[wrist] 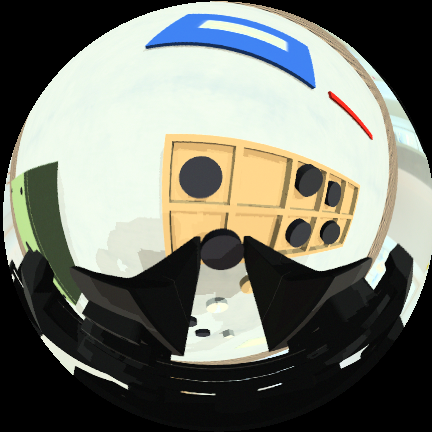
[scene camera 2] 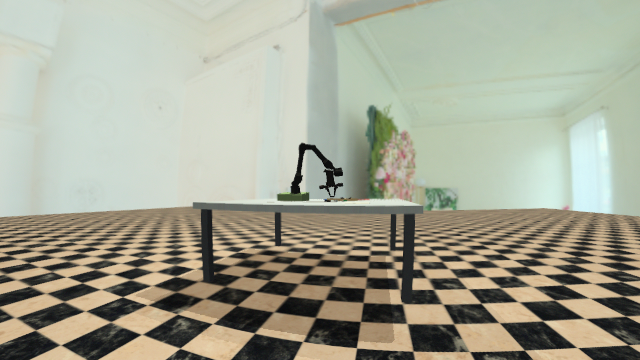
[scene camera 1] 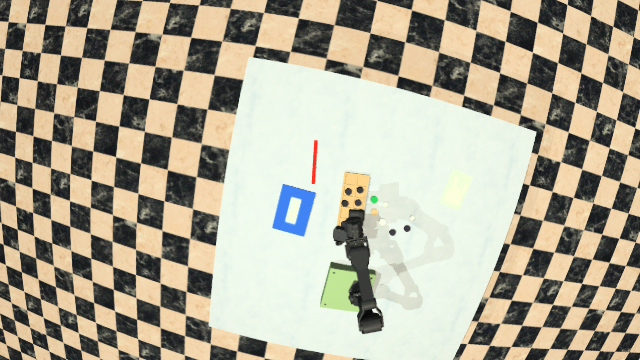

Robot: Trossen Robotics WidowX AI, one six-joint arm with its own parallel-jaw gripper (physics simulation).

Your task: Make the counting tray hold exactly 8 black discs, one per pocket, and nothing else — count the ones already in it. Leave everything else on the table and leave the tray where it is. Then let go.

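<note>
The tan counting tray point(scene camera 1: 368, 185) point(wrist: 233, 170) has two rows of pockets. In the wrist view one black disc point(wrist: 200, 177) sits in the corner pocket nearest the arm base. Past an empty pocket, two pairs of black discs sit toward the other end, the nearer pair point(wrist: 309, 180) point(wrist: 298, 232) and the farther pair point(wrist: 332, 194) point(wrist: 330, 232). The end pockets beyond them look empty. My gripper point(scene camera 2: 332, 195) point(wrist: 221, 241) is shut on a black disc and holds it above the tray's edge, beside two empty pockets. Two loose black discs point(scene camera 1: 392, 232) point(scene camera 1: 407, 228) lie on the table.
Beside the tray lie a green disc point(scene camera 1: 374, 199), an orange disc point(scene camera 1: 374, 212) and white pieces point(scene camera 1: 382, 221) point(scene camera 1: 385, 204) point(scene camera 1: 412, 218). A blue frame point(scene camera 1: 278, 215) point(wrist: 175, 37), a red bar point(scene camera 1: 314, 162) point(wrist: 352, 116) and a pale yellow sheet point(scene camera 1: 456, 189) lie farther out. The arm stands on a green base point(scene camera 1: 337, 290).
</note>
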